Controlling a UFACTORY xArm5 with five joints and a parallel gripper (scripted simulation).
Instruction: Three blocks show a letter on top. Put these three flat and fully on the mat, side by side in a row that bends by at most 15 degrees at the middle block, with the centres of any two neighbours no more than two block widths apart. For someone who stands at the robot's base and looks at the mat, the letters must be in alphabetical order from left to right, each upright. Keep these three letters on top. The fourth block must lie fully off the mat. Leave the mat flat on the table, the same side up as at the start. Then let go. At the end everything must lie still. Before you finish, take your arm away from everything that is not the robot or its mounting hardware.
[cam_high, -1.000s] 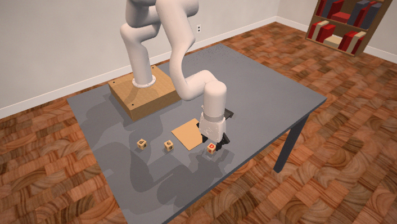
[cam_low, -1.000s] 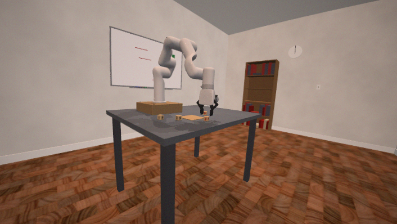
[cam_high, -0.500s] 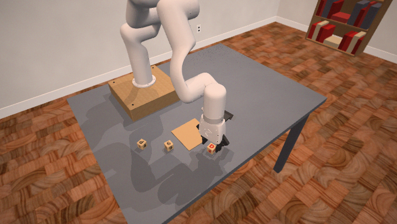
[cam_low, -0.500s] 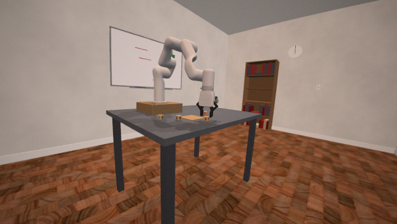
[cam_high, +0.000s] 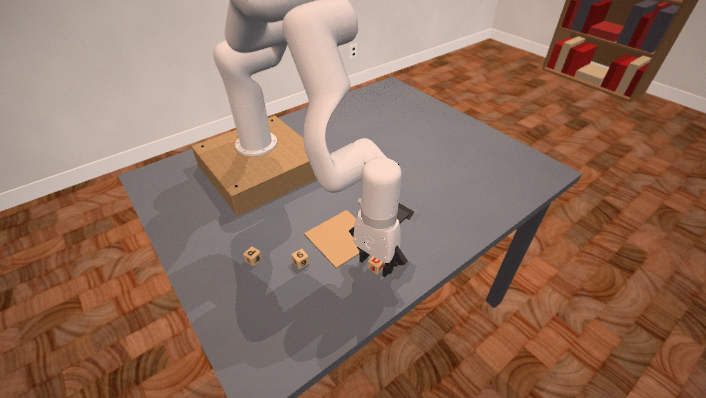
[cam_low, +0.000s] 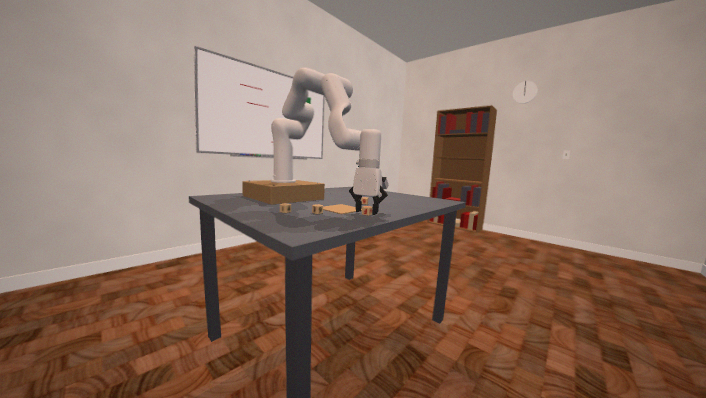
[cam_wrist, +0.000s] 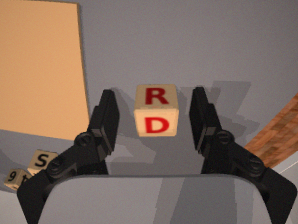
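My hand is 1 cm above the wooden block. Also, from my hand: tan mat: 13 cm behind, 2 cm to the right, 2 cm below.
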